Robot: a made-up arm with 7 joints.
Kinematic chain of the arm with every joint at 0, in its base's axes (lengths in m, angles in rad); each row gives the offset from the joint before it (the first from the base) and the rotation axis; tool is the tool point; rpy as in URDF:
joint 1: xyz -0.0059 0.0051 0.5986 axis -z
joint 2: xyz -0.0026 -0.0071 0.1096 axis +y
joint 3: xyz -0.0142 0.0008 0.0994 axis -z
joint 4: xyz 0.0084 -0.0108 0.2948 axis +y
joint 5: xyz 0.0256 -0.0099 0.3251 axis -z
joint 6: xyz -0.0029 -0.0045 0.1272 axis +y
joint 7: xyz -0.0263 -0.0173 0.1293 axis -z
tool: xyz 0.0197 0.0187 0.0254 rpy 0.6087 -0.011 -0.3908
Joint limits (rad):
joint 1: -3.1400..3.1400
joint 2: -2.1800..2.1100
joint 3: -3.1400..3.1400
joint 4: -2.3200..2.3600
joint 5: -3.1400..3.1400
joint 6: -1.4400..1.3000
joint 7: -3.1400..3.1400
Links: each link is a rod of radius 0.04 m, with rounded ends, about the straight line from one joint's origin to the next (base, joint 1, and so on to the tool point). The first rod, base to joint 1, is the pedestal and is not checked.
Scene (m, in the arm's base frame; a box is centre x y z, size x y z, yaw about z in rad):
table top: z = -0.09
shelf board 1: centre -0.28 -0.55 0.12 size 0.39 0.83 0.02 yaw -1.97
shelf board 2: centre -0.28 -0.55 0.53 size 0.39 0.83 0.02 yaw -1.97
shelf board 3: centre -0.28 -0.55 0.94 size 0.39 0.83 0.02 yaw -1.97
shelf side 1: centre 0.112 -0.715 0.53 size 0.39 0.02 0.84 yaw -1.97
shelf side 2: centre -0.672 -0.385 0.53 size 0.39 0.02 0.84 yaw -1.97
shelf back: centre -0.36 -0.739 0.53 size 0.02 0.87 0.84 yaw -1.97
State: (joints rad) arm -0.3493 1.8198 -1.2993 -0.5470 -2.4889 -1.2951 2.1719
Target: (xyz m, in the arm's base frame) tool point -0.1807 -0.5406 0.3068
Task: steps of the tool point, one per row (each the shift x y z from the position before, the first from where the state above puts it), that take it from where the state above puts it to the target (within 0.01 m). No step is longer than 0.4 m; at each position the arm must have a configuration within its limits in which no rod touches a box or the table.
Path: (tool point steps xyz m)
1: -0.1503 0.3292 -0.0379
2: -0.2832 0.2215 -0.0435
3: -0.3452 0.0630 -0.0453
4: -0.3209 -0.1030 -0.0423
5: -0.2198 -0.2314 -0.0338
6: -0.0732 -0.2893 -0.0191
7: 0.0754 -0.2651 0.0009
8: 0.1836 -0.1727 0.0250
9: 0.2234 -0.0454 0.0517
10: -0.0492 -0.1336 -0.0025
11: -0.0534 -0.1095 0.0025

